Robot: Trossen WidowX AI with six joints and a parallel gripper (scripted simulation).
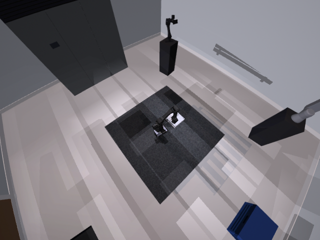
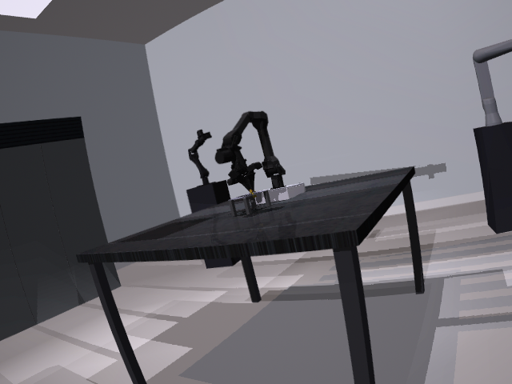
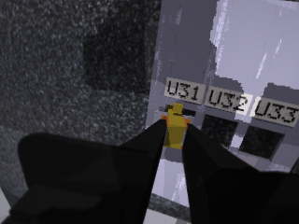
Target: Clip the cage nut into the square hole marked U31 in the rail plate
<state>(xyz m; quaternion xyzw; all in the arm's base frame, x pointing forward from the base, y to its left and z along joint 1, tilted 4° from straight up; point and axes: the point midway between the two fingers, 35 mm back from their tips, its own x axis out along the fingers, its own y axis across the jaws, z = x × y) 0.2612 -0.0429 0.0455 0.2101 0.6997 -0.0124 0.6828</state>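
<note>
Right now the yellow cage nut is 1 cm below my gripper tip.
</note>
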